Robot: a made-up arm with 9 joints.
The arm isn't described. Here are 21 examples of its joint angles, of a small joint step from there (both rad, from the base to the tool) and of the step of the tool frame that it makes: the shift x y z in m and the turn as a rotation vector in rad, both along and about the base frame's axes.
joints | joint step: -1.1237 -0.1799 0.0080 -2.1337 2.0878 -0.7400 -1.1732 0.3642 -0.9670 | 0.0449 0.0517 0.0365 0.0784 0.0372 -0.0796 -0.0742 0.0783 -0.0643
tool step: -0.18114 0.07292 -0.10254 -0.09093 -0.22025 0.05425
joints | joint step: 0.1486 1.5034 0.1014 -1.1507 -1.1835 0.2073 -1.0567 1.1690 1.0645 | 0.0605 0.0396 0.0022 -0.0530 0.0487 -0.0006 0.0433 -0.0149 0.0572
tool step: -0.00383 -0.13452 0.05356 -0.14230 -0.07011 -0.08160
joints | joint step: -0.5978 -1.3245 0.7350 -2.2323 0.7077 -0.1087 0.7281 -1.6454 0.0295 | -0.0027 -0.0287 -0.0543 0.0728 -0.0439 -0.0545 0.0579 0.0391 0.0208
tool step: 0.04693 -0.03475 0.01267 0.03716 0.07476 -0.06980
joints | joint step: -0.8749 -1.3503 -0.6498 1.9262 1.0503 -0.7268 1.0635 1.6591 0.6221 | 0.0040 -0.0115 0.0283 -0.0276 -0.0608 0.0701 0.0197 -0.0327 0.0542
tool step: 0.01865 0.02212 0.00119 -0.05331 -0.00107 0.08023
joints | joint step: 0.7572 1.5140 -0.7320 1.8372 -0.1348 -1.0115 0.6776 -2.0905 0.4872 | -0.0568 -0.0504 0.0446 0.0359 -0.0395 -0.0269 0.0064 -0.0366 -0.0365
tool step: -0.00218 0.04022 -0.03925 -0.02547 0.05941 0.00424
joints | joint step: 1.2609 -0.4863 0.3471 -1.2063 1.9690 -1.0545 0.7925 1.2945 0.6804 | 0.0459 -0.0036 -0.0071 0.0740 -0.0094 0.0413 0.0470 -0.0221 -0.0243
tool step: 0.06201 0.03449 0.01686 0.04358 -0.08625 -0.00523
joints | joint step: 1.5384 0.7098 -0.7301 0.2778 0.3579 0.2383 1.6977 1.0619 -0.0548 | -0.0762 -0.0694 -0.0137 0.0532 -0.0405 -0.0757 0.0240 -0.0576 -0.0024
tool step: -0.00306 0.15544 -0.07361 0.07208 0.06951 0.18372
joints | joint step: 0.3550 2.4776 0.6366 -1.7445 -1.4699 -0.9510 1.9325 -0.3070 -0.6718 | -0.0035 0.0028 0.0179 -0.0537 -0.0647 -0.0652 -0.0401 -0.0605 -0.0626
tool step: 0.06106 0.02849 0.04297 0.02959 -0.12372 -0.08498
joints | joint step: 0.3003 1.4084 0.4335 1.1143 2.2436 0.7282 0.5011 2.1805 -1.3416 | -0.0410 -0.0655 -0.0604 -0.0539 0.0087 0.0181 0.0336 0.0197 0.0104
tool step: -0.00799 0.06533 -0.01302 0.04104 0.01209 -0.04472
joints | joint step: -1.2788 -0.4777 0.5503 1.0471 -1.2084 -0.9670 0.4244 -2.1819 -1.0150 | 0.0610 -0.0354 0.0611 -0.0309 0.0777 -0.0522 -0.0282 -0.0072 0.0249
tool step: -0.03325 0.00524 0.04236 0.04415 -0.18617 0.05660
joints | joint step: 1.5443 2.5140 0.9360 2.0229 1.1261 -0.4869 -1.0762 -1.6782 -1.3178 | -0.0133 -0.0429 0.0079 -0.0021 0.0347 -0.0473 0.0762 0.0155 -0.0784
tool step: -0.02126 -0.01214 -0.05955 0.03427 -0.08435 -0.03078
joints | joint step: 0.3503 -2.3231 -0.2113 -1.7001 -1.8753 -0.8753 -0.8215 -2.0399 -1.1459 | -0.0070 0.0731 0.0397 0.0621 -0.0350 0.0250 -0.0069 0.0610 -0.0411
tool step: -0.00843 0.06673 0.00739 -0.05991 0.08540 -0.07996
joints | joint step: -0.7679 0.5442 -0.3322 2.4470 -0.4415 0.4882 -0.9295 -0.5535 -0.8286 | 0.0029 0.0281 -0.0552 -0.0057 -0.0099 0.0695 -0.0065 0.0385 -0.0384
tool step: -0.04467 -0.01851 -0.00573 0.00713 -0.04318 -0.06873
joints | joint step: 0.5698 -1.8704 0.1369 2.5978 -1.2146 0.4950 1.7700 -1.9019 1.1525 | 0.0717 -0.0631 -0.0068 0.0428 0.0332 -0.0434 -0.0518 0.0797 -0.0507
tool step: -0.01753 -0.00495 0.00613 0.02923 0.05022 0.04611
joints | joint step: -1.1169 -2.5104 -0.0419 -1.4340 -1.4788 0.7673 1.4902 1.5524 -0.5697 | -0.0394 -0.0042 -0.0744 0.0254 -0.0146 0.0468 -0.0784 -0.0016 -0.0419
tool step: 0.09624 -0.01223 -0.03925 0.06549 0.12762 0.07615
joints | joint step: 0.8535 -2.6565 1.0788 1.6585 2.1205 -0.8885 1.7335 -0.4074 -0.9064 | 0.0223 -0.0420 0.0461 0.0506 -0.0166 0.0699 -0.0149 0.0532 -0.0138
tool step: -0.01262 -0.05679 -0.07037 0.12249 0.03770 -0.09076
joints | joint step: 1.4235 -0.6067 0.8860 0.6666 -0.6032 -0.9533 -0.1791 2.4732 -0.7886 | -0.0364 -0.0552 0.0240 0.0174 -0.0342 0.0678 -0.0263 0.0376 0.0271
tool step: -0.02031 -0.00033 0.09850 0.14897 0.00356 -0.00601
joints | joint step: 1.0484 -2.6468 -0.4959 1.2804 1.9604 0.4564 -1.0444 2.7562 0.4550 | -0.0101 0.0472 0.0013 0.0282 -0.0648 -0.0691 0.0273 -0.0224 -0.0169
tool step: 0.02645 -0.01173 -0.01309 -0.00762 0.04266 -0.06855
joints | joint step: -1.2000 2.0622 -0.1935 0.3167 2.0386 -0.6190 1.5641 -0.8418 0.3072 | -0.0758 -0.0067 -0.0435 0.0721 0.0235 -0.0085 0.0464 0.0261 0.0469
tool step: 0.00798 0.00812 0.02765 0.09410 0.00873 0.00119
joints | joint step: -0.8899 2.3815 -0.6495 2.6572 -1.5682 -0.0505 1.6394 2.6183 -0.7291 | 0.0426 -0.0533 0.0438 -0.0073 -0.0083 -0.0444 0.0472 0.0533 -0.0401
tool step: 0.03985 0.00656 0.00283 -0.00772 0.02798 -0.03166
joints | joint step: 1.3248 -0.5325 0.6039 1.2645 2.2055 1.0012 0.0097 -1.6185 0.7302 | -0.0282 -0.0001 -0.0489 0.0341 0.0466 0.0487 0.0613 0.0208 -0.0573
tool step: -0.01208 0.01136 0.02335 -0.04907 -0.01129 0.00571
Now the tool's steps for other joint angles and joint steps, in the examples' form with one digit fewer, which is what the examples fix.
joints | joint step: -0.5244 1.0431 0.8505 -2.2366 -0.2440 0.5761 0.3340 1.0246 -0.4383 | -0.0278 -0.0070 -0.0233 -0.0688 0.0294 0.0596 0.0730 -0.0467 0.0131
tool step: 0.0814 0.0604 0.0405 -0.1002 0.0903 0.0744
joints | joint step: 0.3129 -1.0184 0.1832 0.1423 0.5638 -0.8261 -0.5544 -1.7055 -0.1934 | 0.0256 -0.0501 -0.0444 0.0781 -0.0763 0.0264 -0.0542 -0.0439 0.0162
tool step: 0.0490 0.0286 -0.0096 0.0466 -0.1120 -0.1823
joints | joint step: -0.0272 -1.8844 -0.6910 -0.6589 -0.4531 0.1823 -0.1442 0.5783 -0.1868 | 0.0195 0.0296 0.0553 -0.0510 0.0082 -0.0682 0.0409 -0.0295 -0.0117
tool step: -0.0875 -0.0189 0.0600 0.0828 -0.0920 0.0548
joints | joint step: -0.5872 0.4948 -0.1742 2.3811 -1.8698 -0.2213 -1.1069 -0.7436 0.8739 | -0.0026 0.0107 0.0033 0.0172 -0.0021 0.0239 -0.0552 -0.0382 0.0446
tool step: -0.0363 0.0059 -0.0242 0.0036 -0.0727 -0.0744
